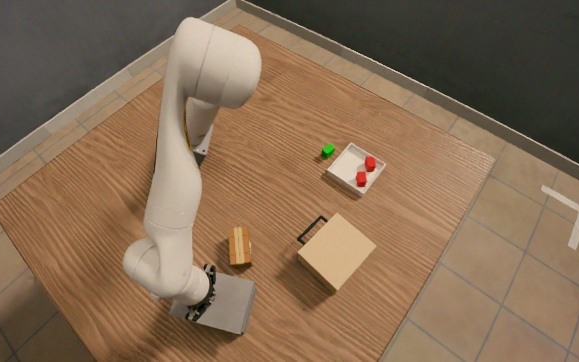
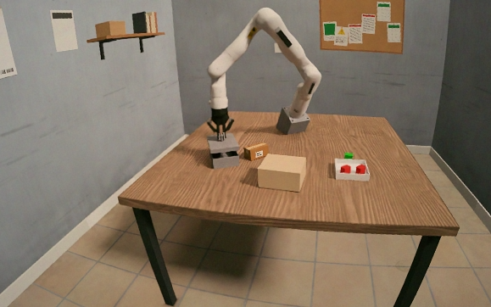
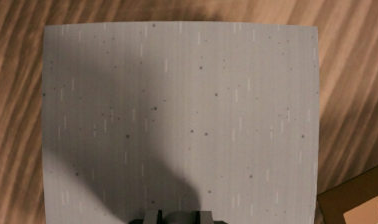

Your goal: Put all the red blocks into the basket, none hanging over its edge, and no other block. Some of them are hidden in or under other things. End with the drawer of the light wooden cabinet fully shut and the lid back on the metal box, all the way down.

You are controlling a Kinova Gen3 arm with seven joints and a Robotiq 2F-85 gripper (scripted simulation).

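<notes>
Right now the grey lid is 3 cm below my hand. Round my hand: grey metal box: 10 cm below; blue block: 7 cm behind, 12 cm to the left, 10 cm below; brown cardboard box: 9 cm behind, 13 cm to the left, 9 cm below.
</notes>
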